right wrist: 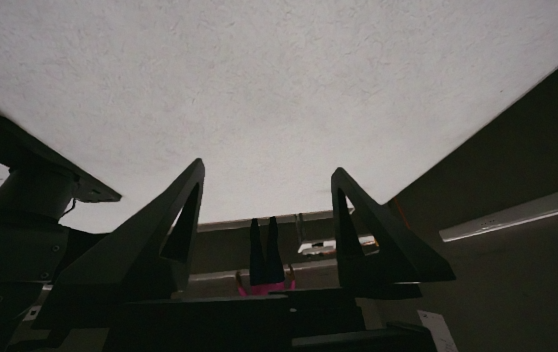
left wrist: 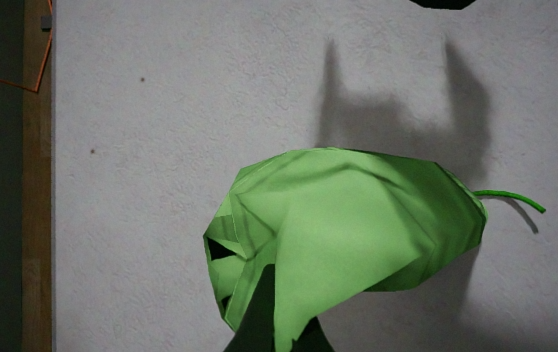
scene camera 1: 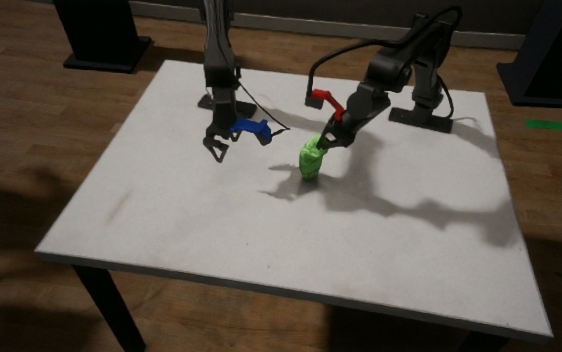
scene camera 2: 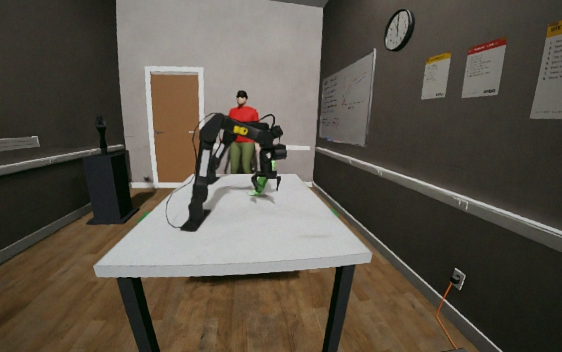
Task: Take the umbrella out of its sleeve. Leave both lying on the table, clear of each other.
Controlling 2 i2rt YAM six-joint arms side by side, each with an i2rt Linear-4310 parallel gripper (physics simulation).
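A crumpled light-green fabric bundle (scene camera 1: pixel 311 159) (scene camera 2: pixel 260 186) (left wrist: pixel 350 220), the sleeve around the umbrella, hangs steeply near the picture's middle in scene camera 1, its low end close to the table. My left gripper (scene camera 1: pixel 323 145) (left wrist: pixel 279 277) is shut on the sleeve fabric at its upper end. A bright-green cord (left wrist: pixel 510 194) sticks out of the far end in the left wrist view. I cannot tell umbrella cloth from sleeve cloth; whether the low end touches the table is unclear. My right gripper (scene camera 1: pixel 227 150) (scene camera 2: pixel 266 190) (right wrist: pixel 272 167) is open and empty, apart from the bundle, to its left in scene camera 1.
The white table (scene camera 1: pixel 200 225) (scene camera 2: pixel 270 240) bears both arm bases, the left arm's base (scene camera 1: pixel 420 120) at the back right and the right arm's base (scene camera 1: pixel 204 102) at the back left. A dark shape (left wrist: pixel 442 3) shows at the left wrist view's top edge. A person (scene camera 2: pixel 242 130) stands beyond the table.
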